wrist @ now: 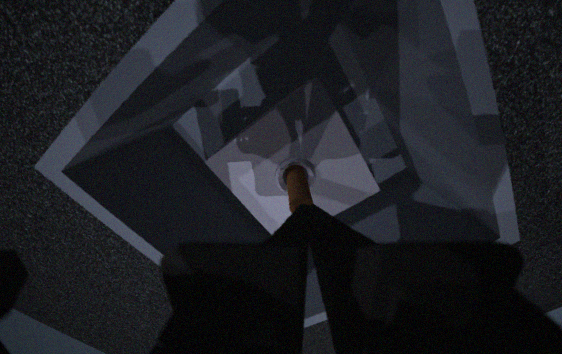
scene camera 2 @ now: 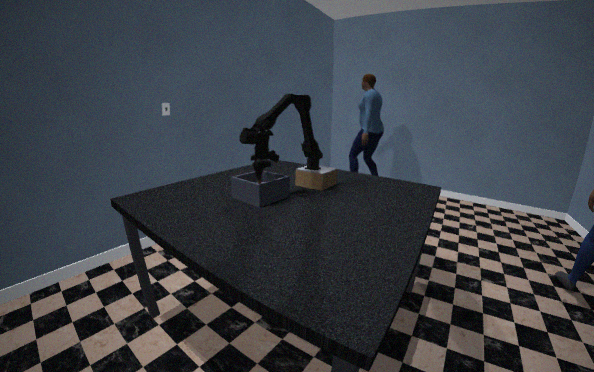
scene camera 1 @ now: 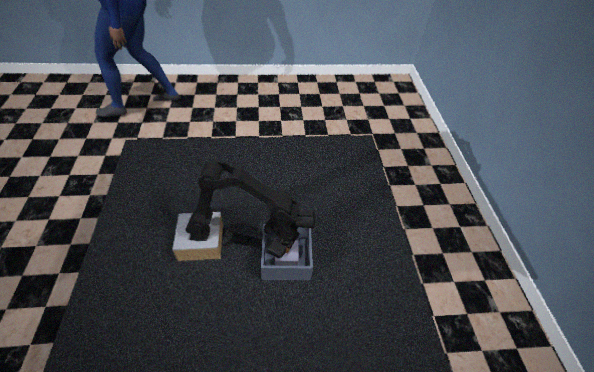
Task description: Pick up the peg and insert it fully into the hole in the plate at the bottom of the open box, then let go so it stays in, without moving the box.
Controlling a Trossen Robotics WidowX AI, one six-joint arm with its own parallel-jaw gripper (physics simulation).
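Observation:
My gripper is shut on the orange-brown peg and points down into the open box. The peg's visible part sticks out beyond the fingertips. In the wrist view its far end overlaps the ringed hole in the pale plate; how deep it sits cannot be told. The plate lies at the bottom of the grey-blue open box. In scene camera 1 the arm covers part of the box.
The arm's base stands on a block with a white top and tan sides, beside the box. Box and block are on the dark table. The box walls rise around the gripper. A person is beyond the table.

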